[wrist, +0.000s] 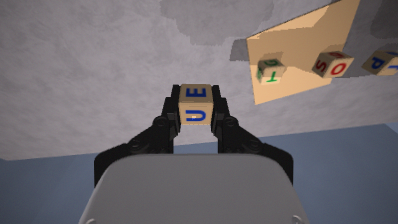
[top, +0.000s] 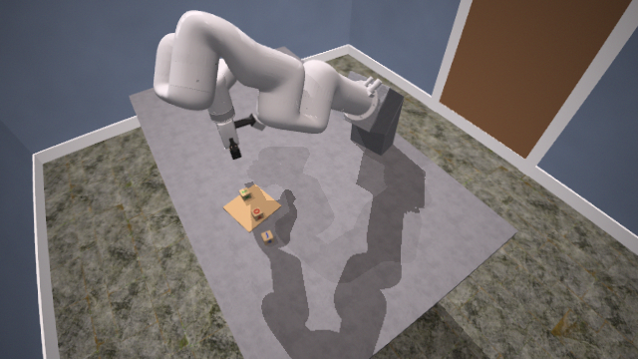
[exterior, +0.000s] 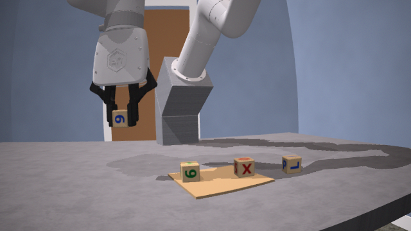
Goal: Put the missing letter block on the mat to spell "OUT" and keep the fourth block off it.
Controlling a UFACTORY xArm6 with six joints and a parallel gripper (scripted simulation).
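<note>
Right now my hand is 160 mm to the right of the tan mat, 120 mm above it and 20 mm past it. Also, from my hand: block 210 mm to the left, 100 mm below, 40 mm behind.
</note>
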